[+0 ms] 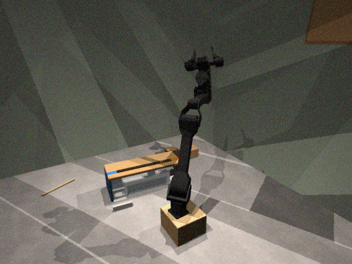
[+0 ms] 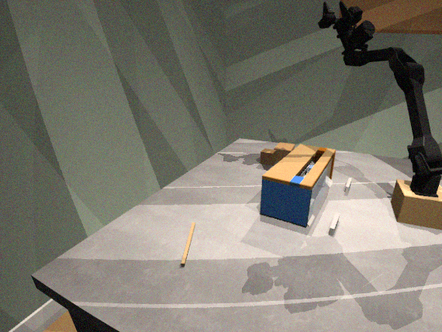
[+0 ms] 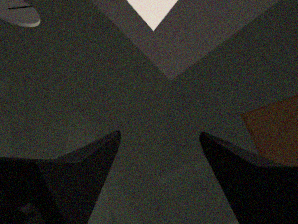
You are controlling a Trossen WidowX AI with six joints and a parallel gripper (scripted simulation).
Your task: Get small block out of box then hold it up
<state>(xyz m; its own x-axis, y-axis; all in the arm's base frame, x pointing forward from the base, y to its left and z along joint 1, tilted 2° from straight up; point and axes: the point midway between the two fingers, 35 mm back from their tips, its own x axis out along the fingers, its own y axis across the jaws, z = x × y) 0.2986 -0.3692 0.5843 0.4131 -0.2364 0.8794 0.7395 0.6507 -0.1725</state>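
The box is 630 mm below my gripper tip, 350 mm to the left of it and 10 mm ahead of it. Also, from my gripper tip: blue block: 610 mm below, 320 mm to the left, 20 mm ahead; thin wooden stick: 720 mm to the left, 690 mm below, 300 mm ahead.
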